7 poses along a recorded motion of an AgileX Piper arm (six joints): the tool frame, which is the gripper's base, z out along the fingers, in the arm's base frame.
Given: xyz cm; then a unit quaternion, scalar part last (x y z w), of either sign.
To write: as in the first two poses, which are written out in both.
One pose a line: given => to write
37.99 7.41 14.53 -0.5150 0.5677 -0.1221 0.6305 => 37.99 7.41 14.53 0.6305 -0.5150 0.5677 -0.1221
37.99 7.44 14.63 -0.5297 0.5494 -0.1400 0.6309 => 37.99 7.44 14.63 0.6309 -0.5297 0.5494 -0.1400
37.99 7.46 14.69 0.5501 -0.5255 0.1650 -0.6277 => 37.99 7.46 14.69 0.6277 -0.5501 0.5255 -0.1650
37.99 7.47 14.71 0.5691 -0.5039 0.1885 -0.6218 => 37.99 7.47 14.71 0.6218 -0.5691 0.5039 -0.1885
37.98 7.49 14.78 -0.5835 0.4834 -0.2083 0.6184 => 37.98 7.49 14.78 0.6184 -0.5835 0.4834 -0.2083
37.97 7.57 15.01 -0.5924 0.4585 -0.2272 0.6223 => 37.97 7.57 15.01 0.6223 -0.5924 0.4585 -0.2272
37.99 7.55 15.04 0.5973 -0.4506 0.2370 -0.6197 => 37.99 7.55 15.04 0.6197 -0.5973 0.4506 -0.2370
